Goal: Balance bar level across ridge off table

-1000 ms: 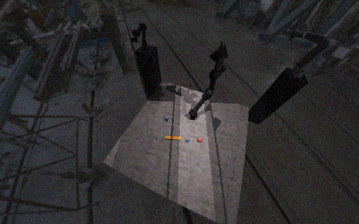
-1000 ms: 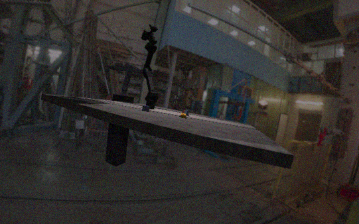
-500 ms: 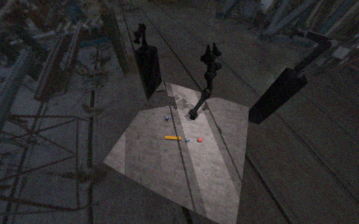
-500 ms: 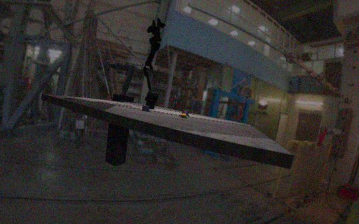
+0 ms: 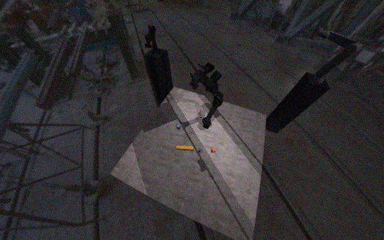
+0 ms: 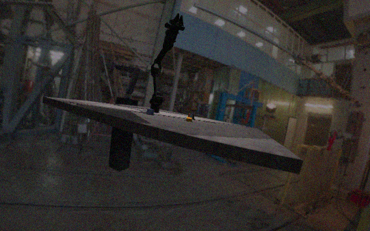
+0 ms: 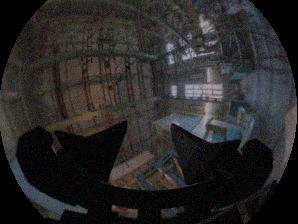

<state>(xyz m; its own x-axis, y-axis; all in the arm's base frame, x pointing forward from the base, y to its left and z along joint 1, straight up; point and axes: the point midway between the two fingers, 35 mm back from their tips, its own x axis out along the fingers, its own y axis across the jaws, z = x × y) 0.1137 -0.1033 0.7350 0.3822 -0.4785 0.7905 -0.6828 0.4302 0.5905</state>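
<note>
The bar is 21 cm ahead of my gripper tip, 1 cm to the left of it and 75 cm below it. The rest, counted from my gripper tip: small blue block: 2 cm ahead, 16 cm to the right, 75 cm below; small red block: 12 cm ahead, 28 cm to the left, 75 cm below.
</note>
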